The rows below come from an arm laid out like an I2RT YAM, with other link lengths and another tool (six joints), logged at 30 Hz.
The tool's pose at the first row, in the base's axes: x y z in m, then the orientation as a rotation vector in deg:
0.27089 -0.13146 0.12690 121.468 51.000 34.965
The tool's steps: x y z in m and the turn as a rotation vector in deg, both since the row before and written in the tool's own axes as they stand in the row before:
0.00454 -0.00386 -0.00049 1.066 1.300 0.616
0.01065 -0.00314 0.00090 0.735 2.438 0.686
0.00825 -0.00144 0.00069 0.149 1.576 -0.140
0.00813 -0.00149 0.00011 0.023 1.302 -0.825
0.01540 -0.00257 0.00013 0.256 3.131 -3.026
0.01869 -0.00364 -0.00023 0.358 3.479 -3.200
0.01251 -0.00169 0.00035 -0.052 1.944 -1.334
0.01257 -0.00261 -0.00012 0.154 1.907 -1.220
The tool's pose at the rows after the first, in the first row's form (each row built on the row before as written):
0.27197 -0.12597 0.12480 122.593 51.603 36.382
0.27806 -0.11673 0.12351 123.281 52.578 39.236
0.28299 -0.10993 0.12358 123.068 53.627 40.908
0.28727 -0.10287 0.12408 122.353 55.153 41.974
0.29506 -0.08940 0.12531 120.051 59.950 43.935
0.30274 -0.07201 0.12648 117.483 65.111 46.117
0.30765 -0.06041 0.12744 116.094 67.388 47.642
0.31129 -0.04811 0.12799 114.918 69.658 49.083

